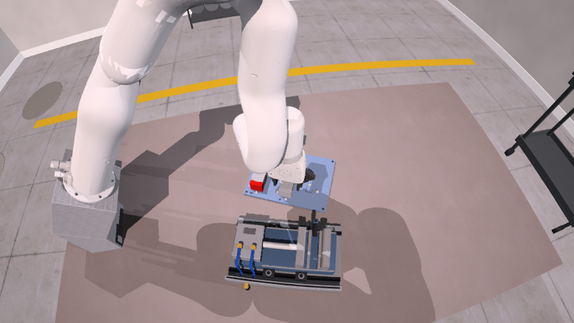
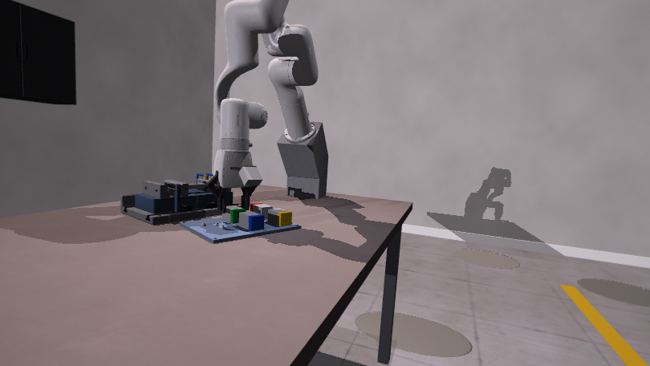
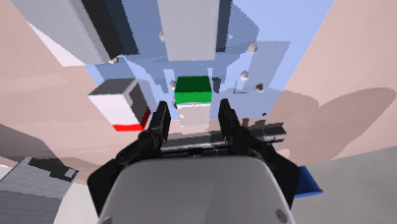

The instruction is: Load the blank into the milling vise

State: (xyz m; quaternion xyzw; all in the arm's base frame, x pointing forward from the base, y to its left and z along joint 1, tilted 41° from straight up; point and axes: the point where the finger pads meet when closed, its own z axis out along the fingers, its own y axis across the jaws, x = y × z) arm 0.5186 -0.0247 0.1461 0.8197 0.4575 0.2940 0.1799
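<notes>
My hand is 2 cm above the green-ended blank. The rest, counted from my hand: blue infeed plate (5 cm below, 4 cm to the left, 2 cm ahead); red-ended blank (8 cm behind, 5 cm to the left, 2 cm below); blue-ended blank (8 cm to the left, 5 cm ahead, 2 cm below).
</notes>
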